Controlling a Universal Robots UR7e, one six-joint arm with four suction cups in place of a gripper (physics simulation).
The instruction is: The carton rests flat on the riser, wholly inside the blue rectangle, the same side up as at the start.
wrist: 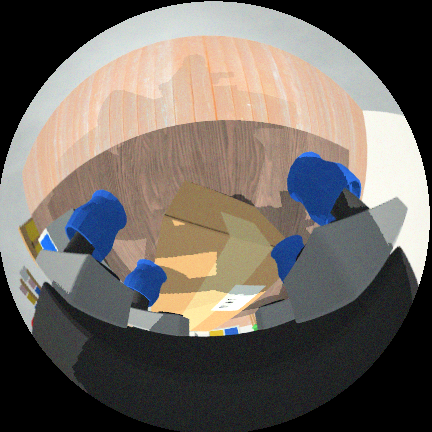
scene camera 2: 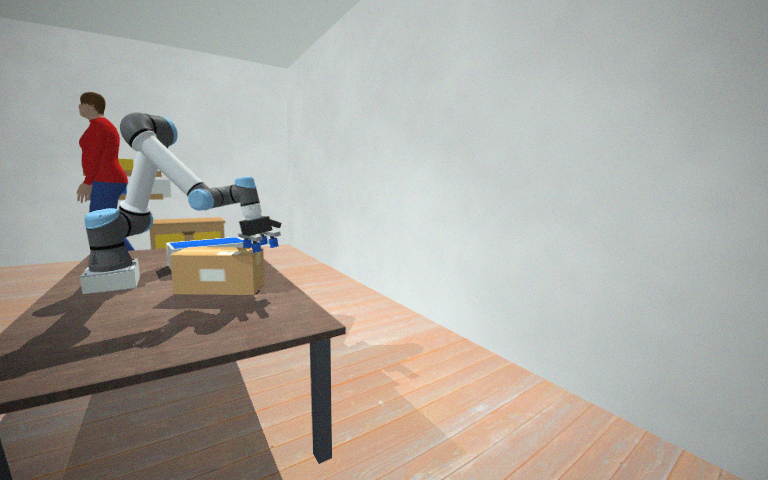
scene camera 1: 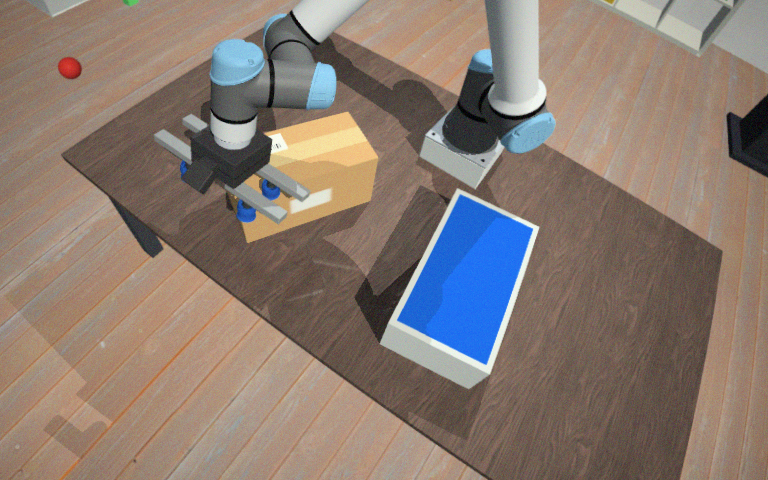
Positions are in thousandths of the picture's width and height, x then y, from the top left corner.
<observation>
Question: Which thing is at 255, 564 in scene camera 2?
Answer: A tan carton.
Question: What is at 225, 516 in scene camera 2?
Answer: A white riser with blue rectangle.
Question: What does the white riser with blue rectangle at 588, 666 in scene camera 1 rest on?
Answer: The table.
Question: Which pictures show the tan carton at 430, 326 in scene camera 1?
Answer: The wrist view, scene camera 2 and scene camera 1: all of them.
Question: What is the suction head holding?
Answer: A tan carton.
</observation>
